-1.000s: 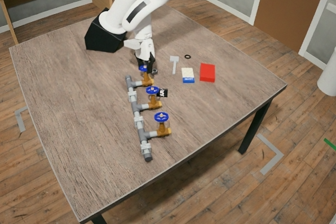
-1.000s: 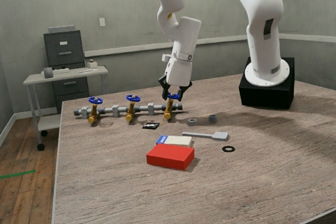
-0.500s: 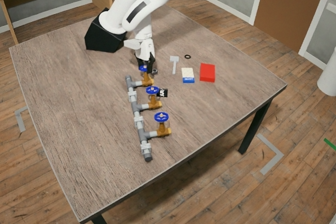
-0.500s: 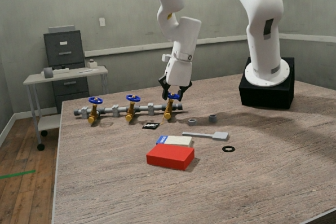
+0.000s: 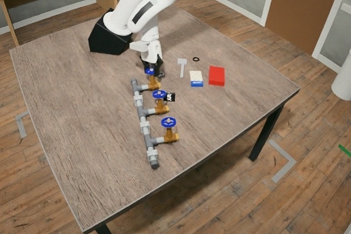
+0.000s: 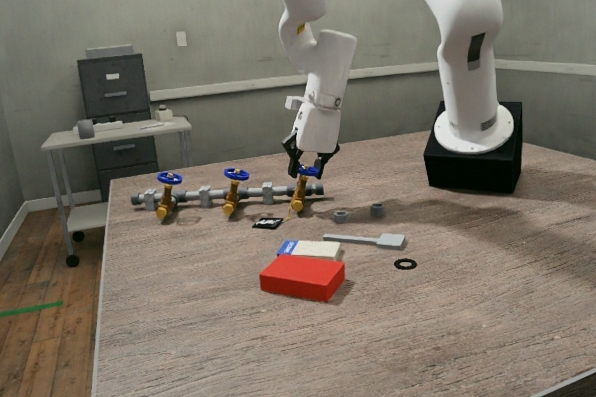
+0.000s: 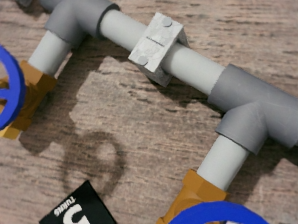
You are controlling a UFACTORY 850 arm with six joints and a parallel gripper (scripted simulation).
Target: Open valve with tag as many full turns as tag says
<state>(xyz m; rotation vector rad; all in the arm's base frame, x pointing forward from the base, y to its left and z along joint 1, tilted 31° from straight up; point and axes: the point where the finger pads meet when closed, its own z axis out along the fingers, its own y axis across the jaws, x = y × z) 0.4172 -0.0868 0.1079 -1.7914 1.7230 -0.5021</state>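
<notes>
Right now the grey hex nut is 5 cm behind my hand, 9 cm to the left of it and 9 cm below it. The rest, counted from my hand: grey cap: 13 cm behind, 9 cm to the left, 10 cm below; then grey t-shaped tool: 5 cm behind, 23 cm to the left, 10 cm below; then black tag: 10 cm ahead, 4 cm to the left, 10 cm below.
</notes>
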